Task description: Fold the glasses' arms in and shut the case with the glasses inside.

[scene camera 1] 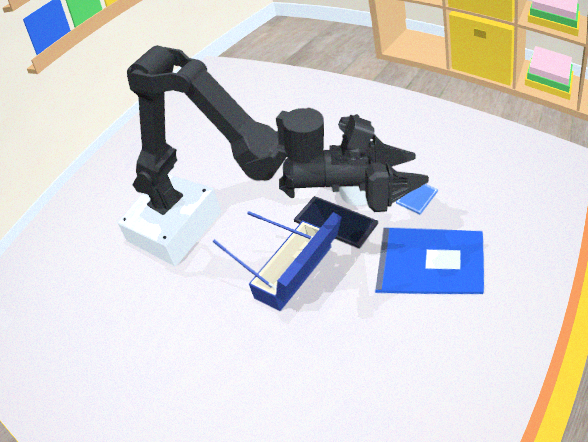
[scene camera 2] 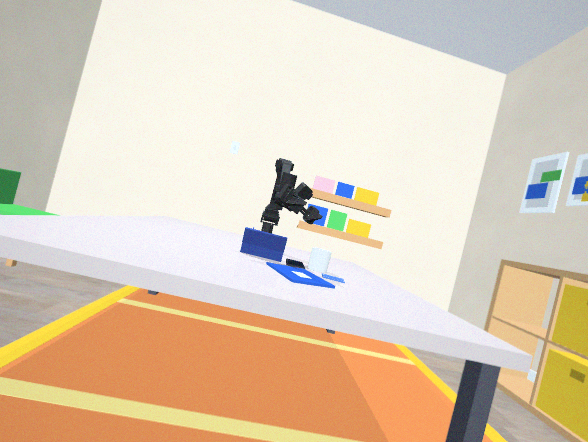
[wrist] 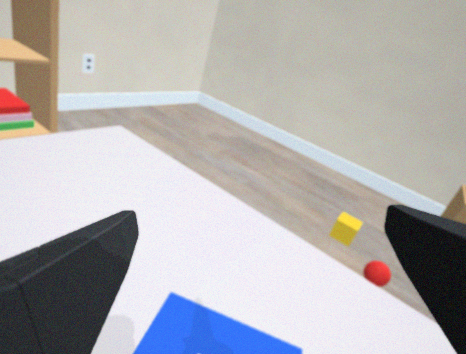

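Seen in the pictures: gripper, fingertip midpoint: (scene camera 1: 421,167) (scene camera 2: 314,210) (wrist: 260,219); arm's base, origin of the base link: (scene camera 1: 165,200).
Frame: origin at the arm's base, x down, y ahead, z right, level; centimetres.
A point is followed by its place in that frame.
Note:
The blue case (scene camera 1: 266,296) @(z 4.6, x 3.4, y 32.0 cm) with cream lining stands open on the table; its lid (scene camera 1: 310,252) @(z -3.3, x -3.2, y 36.4 cm) (scene camera 2: 264,244) @(z -4.3, x 1.2, y 35.6 cm) is raised upright along the side nearer the book. Two thin blue glasses' arms, one (scene camera 1: 278,224) @(z -7.3, x -0.1, y 25.5 cm) nearer the black tray and one (scene camera 1: 237,257) @(z 3.1, x -1.1, y 24.9 cm) nearer the front end, stick out past the case's open side, unfolded and apart. The rest of the glasses is hard to make out inside. The glasses do not show in the wrist view. My gripper (scene camera 1: 421,167) @(z -19.1, x -15.3, y 48.8 cm) (scene camera 2: 315,215) @(z -19.1, x -15.3, y 48.8 cm) (wrist: 260,219) @(z -19.1, x -15.3, y 48.8 cm) is open and empty, raised above the table beyond the case, pointing away from it.
A black shallow tray (scene camera 1: 352,231) @(z -16.8, x 5.7, y 34.5 cm) lies close behind the case. A blue book (scene camera 1: 405,262) @(z -15.7, x 5.7, y 47.4 cm) (scene camera 2: 320,283) @(z -25.8, x 5.7, y 59.8 cm) (wrist: 240,341) @(z -22.0, x 5.7, y 59.8 cm) with a white label lies to its right. A white mug (scene camera 1: 354,197) @(z -23.2, x 4.1, y 30.7 cm) (scene camera 2: 319,261) @(z -26.6, x 2.4, y 33.1 cm) stands partly hidden under the gripper, near a small blue card (scene camera 1: 419,199) @(z -31.4, x 6.0, y 41.4 cm) (scene camera 2: 333,278) @(z -32.0, x 6.1, y 42.2 cm).

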